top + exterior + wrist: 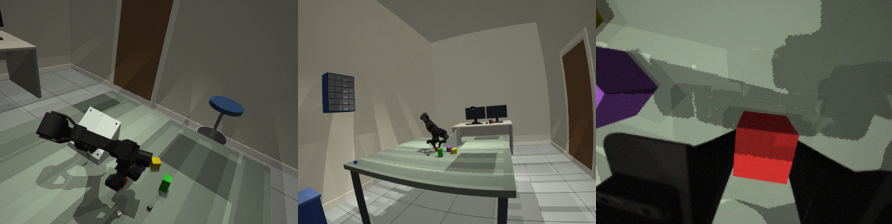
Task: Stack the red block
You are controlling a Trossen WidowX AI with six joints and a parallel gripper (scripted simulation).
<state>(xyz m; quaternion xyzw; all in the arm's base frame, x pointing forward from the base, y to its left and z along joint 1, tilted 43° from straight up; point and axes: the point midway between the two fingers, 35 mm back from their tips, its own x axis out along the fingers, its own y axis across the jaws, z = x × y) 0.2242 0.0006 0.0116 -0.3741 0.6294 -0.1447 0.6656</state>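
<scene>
Right now my gripper tip is 14 cm to the right of the purple block, 1 cm below it and 1 cm past it. Also, from my gripper tip: small grey cube (16 cm ahead, 1 cm to the left); then red block (1 cm above); then small white cube (10 cm to the right, 10 cm ahead).
</scene>
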